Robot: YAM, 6 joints.
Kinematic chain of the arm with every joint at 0, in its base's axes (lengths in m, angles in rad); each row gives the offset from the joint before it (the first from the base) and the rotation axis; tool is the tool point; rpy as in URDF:
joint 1: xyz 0 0 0.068 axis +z
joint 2: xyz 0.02 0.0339 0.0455 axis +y
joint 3: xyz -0.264 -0.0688 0 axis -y
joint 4: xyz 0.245 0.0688 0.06 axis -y
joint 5: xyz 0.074 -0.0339 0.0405 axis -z
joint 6: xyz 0.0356 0 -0.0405 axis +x
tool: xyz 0 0 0 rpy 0 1.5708 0
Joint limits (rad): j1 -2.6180..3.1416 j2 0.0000..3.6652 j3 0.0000..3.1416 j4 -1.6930..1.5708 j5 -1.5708..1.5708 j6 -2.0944..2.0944
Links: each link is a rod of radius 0.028 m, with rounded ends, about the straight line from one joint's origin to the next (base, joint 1, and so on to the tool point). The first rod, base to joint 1, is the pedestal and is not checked.
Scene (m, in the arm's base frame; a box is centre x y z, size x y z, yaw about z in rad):
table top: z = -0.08
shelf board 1: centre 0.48 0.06 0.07 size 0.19 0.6 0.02 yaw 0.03
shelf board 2: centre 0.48 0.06 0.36 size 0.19 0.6 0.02 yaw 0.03
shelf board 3: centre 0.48 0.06 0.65 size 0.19 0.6 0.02 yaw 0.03
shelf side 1: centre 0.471 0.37 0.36 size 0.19 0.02 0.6 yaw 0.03
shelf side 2: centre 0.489 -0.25 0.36 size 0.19 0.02 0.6 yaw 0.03
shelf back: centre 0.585 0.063 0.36 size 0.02 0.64 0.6 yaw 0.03
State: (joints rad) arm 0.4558 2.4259 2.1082 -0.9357 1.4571 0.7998
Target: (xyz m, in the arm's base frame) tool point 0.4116 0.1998 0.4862
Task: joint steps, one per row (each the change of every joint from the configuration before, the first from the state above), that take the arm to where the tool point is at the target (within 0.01 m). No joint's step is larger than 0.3 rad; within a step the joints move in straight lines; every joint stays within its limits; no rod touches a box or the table.
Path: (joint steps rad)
1: 0.0915 -0.1736 -0.2774 -0.1349 -0.0236 0.0000
2: 0.0916 -0.1737 -0.2774 -0.1348 -0.0236 0.0000
3: 0.0915 -0.1736 -0.2774 -0.1349 -0.0236 0.0000
4: -0.0126 -0.0249 0.2356 0.1145 -0.0130 0.0000
5: -0.0127 -0.0248 0.2355 0.1145 -0.0130 0.0000
6: -0.0126 -0.0249 0.2355 0.1146 -0.0130 0.0000
7: -0.0127 -0.0248 0.2355 0.1145 -0.0130 0.0000
8: -0.0768 0.2053 0.2295 0.2055 -0.0344 0.0000
9: -0.0768 0.2053 0.2294 0.2056 -0.0344 0.0000

